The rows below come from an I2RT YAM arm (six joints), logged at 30 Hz.
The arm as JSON. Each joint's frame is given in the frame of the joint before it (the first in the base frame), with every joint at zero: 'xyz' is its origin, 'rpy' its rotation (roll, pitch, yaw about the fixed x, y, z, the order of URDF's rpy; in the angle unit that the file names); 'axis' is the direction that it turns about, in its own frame. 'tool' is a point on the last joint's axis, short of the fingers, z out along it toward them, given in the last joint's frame.
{
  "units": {
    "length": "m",
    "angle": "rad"
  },
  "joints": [
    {
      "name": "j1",
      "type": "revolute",
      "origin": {
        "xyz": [
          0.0,
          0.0,
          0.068
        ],
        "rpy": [
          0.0,
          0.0,
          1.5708
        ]
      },
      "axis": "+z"
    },
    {
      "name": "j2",
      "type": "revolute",
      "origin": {
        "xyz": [
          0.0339,
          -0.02,
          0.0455
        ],
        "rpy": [
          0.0,
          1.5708,
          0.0
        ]
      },
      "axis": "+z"
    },
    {
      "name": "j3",
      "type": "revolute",
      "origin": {
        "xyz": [
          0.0,
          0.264,
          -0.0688
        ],
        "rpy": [
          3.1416,
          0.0,
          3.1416
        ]
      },
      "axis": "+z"
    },
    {
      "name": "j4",
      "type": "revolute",
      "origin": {
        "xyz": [
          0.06,
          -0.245,
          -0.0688
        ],
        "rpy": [
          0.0,
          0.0,
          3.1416
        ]
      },
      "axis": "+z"
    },
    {
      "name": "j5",
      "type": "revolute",
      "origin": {
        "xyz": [
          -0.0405,
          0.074,
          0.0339
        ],
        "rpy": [
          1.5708,
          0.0,
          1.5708
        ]
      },
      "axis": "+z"
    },
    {
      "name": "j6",
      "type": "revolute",
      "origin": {
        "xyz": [
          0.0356,
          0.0,
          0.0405
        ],
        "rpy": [
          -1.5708,
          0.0,
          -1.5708
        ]
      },
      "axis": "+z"
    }
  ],
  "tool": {
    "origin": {
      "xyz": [
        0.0,
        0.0,
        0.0
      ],
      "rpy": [
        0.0,
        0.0,
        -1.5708
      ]
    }
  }
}
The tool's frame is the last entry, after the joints.
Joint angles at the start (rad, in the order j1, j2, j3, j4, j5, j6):
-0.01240, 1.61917, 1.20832, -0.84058, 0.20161, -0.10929
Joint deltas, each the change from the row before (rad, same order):
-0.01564, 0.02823, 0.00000, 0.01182, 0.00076, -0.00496
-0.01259, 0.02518, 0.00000, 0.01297, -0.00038, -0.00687
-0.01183, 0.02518, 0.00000, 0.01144, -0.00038, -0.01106
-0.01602, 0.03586, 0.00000, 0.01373, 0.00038, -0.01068
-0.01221, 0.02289, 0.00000, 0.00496, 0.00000, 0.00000
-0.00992, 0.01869, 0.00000, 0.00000, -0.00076, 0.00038
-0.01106, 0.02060, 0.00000, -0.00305, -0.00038, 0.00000
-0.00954, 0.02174, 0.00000, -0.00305, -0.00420, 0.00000
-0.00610, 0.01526, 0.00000, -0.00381, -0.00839, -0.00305
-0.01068, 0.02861, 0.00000, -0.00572, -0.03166, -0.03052
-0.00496, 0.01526, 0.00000, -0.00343, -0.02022, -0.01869
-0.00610, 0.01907, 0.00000, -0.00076, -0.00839, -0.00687
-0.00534, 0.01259, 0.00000, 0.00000, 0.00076, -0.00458
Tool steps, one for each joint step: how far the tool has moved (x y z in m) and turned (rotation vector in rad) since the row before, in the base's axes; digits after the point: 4 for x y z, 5 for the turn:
0.0042, -0.0051, -0.0080, -0.00186, 0.01745, -0.01125
0.0038, -0.0042, -0.0072, -0.00114, 0.01364, -0.00604
0.0034, -0.0040, -0.0074, -0.00192, 0.01606, -0.00132
0.0042, -0.0056, -0.0107, -0.00164, 0.02441, -0.00602
0.0020, -0.0042, -0.0070, 0.00134, 0.01788, -0.01221
0.0010, -0.0034, -0.0059, 0.00241, 0.01848, -0.01011
0.0006, -0.0038, -0.0066, 0.00264, 0.02351, -0.01098
0.0006, -0.0032, -0.0070, 0.00674, 0.02421, -0.00878
0.0002, -0.0018, -0.0050, 0.00999, 0.01864, -0.00181
0.0004, -0.0026, -0.0094, 0.03201, 0.03591, 0.02334
0.0001, -0.0010, -0.0050, 0.02076, 0.01888, 0.01559
0.0003, -0.0018, -0.0061, 0.01050, 0.01949, 0.00142
0.0001, -0.0019, -0.0040, 0.00079, 0.01320, -0.00086

